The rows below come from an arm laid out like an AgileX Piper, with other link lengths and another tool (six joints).
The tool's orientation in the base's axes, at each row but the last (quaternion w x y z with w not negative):
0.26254 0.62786 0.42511 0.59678
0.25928 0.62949 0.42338 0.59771
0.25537 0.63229 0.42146 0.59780
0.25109 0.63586 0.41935 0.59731
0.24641 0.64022 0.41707 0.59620
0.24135 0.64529 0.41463 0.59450
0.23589 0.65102 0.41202 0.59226
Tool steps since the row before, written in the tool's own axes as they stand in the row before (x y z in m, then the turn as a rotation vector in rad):
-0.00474 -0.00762 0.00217 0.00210 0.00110 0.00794
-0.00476 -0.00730 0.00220 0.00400 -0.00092 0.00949
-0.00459 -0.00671 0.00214 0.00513 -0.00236 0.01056
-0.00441 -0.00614 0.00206 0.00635 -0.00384 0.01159
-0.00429 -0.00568 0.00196 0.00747 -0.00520 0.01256
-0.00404 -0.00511 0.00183 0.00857 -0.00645 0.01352
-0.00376 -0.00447 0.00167 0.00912 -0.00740 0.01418
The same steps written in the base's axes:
0.00078 0.00019 -0.00920 0.00781 0.00264 0.00084
0.00086 0.00008 -0.00895 0.00873 0.00554 -0.00007
0.00087 -0.00001 -0.00836 0.00936 0.00743 -0.00081
0.00085 -0.00009 -0.00779 0.00993 0.00940 -0.00152
0.00079 -0.00018 -0.00734 0.01048 0.01123 -0.00217
0.00071 -0.00023 -0.00673 0.01104 0.01298 -0.00272
0.00062 -0.00031 -0.00604 0.01141 0.01407 -0.00328

